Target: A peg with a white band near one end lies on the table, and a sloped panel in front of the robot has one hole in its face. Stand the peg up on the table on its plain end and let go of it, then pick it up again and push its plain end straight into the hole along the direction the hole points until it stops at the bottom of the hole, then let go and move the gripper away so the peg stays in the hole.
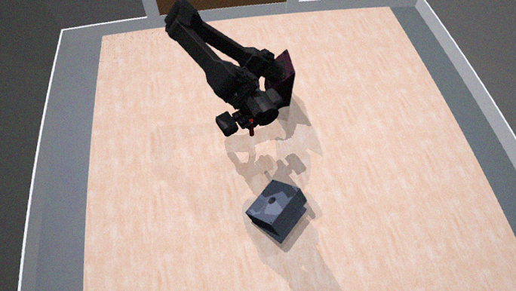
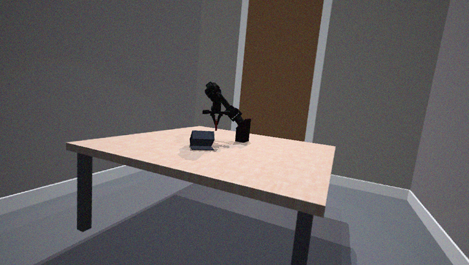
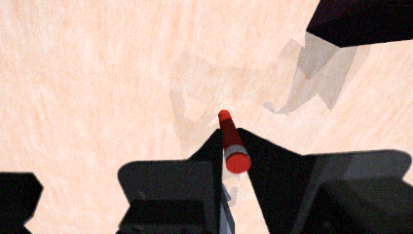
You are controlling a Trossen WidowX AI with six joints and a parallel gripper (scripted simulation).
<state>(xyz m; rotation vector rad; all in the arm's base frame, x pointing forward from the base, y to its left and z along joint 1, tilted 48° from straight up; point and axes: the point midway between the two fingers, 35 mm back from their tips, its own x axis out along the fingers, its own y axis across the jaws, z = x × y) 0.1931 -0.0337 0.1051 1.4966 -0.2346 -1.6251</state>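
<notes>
The sloped panel is 22 cm ahead of my gripper tip, 7 cm below it and 5 cm to the left of it. Also, from my gripper tip: red peg 2 cm above.
</notes>
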